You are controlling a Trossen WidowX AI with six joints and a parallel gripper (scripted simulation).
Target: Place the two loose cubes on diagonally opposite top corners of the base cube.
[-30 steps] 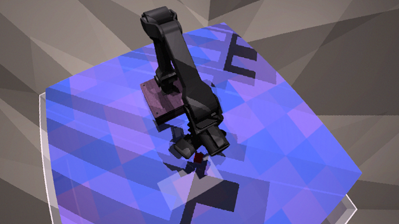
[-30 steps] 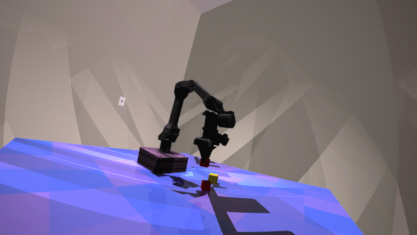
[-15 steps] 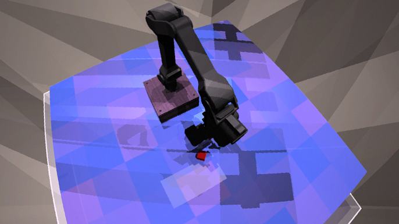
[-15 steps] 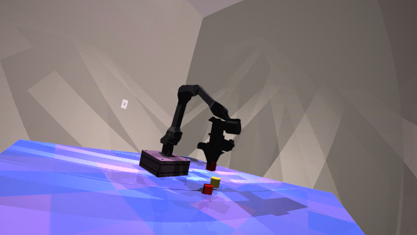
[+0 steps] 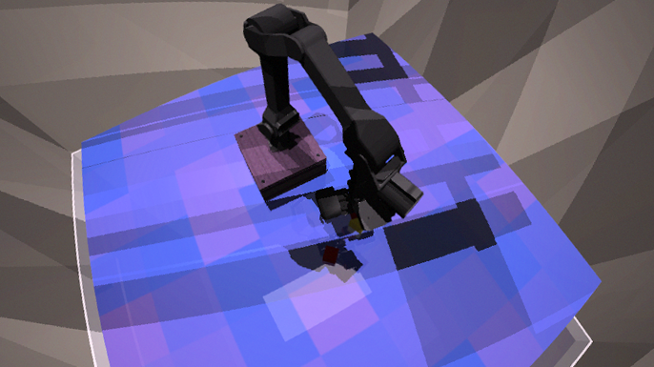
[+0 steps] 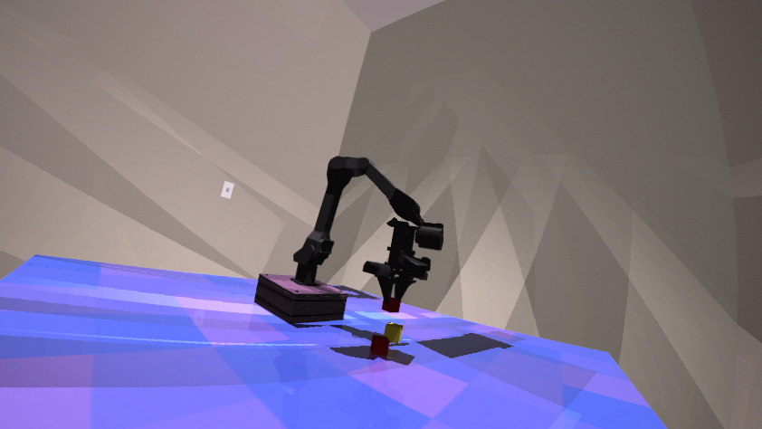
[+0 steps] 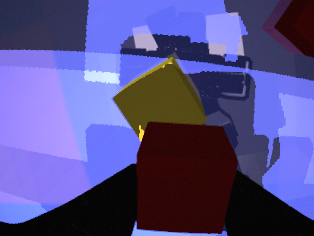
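My gripper tip is 10 mm short of the yellow cube, 10 mm to the right of it and 70 mm above it. Also, from my gripper tip: red cube 60 mm ahead, 90 mm to the right, 80 mm below.
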